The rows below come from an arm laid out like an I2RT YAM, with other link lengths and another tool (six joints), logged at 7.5 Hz.
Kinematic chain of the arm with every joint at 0, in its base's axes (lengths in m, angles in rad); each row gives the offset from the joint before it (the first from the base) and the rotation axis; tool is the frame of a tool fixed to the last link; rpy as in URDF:
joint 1: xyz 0 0 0.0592 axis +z
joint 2: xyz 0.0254 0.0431 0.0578 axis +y
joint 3: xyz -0.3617 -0.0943 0 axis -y
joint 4: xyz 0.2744 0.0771 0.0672 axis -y
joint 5: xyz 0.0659 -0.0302 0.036 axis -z
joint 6: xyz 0.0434 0 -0.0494 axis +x
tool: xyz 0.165 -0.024 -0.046 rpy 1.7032 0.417 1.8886
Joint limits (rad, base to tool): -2.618..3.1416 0..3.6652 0..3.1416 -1.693..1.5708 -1.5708..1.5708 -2.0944..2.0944
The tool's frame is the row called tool.
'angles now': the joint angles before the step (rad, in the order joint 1, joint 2, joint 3, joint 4, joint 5, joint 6). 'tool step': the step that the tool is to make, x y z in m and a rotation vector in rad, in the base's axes. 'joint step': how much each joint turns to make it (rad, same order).
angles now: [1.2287, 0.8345, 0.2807, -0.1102, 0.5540, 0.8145]
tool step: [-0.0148, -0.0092, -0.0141, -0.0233, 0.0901, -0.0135]
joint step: [0.0005, 0.0002, 0.0091, -0.1012, -0.0396, 0.0785]
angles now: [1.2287, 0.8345, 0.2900, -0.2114, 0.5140, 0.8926]
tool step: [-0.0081, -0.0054, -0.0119, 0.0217, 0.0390, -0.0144]
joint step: [-0.0002, -0.0230, -0.0336, -0.0050, -0.0202, 0.0475]
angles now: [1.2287, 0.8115, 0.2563, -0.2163, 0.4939, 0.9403]
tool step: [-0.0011, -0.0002, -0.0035, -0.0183, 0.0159, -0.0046]
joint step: [-0.0006, 0.0273, 0.0044, -0.0045, -0.0034, 0.0103]
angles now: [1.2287, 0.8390, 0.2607, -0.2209, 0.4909, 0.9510]
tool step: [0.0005, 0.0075, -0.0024, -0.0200, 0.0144, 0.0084]
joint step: [0.0001, 0.0612, 0.0122, 0.0260, -0.0107, -0.0015]
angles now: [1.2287, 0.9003, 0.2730, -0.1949, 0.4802, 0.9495]
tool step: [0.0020, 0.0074, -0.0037, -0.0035, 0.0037, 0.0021]
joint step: [-0.0001, 0.0508, -0.0032, 0.0495, -0.0032, -0.0001]
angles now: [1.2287, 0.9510, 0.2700, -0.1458, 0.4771, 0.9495]
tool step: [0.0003, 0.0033, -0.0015, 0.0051, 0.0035, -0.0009]
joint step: [0.0003, 0.0169, -0.0029, 0.0212, -0.0029, 0.0048]
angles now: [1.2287, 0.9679, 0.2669, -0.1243, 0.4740, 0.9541]
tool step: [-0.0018, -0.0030, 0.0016, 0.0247, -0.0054, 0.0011]
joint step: [0.0002, -0.0443, -0.0137, -0.0063, -0.0029, 0.0017]
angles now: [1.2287, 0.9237, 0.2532, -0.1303, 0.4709, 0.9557]
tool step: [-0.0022, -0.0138, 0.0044, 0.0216, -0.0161, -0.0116]
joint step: [0.0003, -0.1024, -0.0107, -0.0674, 0.0140, 0.0032]
